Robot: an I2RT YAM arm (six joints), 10 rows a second.
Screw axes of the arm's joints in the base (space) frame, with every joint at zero. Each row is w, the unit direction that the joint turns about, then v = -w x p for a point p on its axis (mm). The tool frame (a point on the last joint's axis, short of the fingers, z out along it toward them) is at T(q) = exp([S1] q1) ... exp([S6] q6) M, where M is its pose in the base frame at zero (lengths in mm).
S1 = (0, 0, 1, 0, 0, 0)
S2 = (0, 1, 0, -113.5, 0, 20)
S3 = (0, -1, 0, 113.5, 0, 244)
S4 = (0, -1, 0, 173.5, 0, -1)
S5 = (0, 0, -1, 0, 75, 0)
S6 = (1, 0, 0, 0, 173.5, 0)
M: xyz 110.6 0 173.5 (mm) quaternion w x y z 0.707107 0 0.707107 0
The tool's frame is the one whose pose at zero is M.
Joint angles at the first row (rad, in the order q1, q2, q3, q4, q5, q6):
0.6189 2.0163 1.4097 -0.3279 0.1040 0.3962
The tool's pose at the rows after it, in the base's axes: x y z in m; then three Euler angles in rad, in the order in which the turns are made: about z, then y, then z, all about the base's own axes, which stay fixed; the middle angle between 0 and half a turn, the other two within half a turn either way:
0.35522 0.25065 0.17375 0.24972 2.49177 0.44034
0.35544 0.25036 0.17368 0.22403 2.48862 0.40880
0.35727 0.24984 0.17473 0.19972 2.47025 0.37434
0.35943 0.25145 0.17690 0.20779 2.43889 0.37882
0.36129 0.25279 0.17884 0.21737 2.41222 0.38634
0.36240 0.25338 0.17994 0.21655 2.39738 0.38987
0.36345 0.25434 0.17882 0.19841 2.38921 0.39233
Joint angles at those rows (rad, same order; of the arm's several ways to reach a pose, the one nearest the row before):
0.6235 2.0163 1.4097 -0.3225 0.1104 0.3962
0.6243 2.0167 1.4097 -0.3221 0.1303 0.3962
0.6227 2.0167 1.4097 -0.3076 0.1535 0.3958
0.6231 2.0167 1.4097 -0.2760 0.1570 0.3958
0.6231 2.0167 1.4098 -0.2486 0.1570 0.3954
0.6228 2.0167 1.4097 -0.2333 0.1570 0.3893
0.6231 2.0216 1.4098 -0.2199 0.1570 0.3683

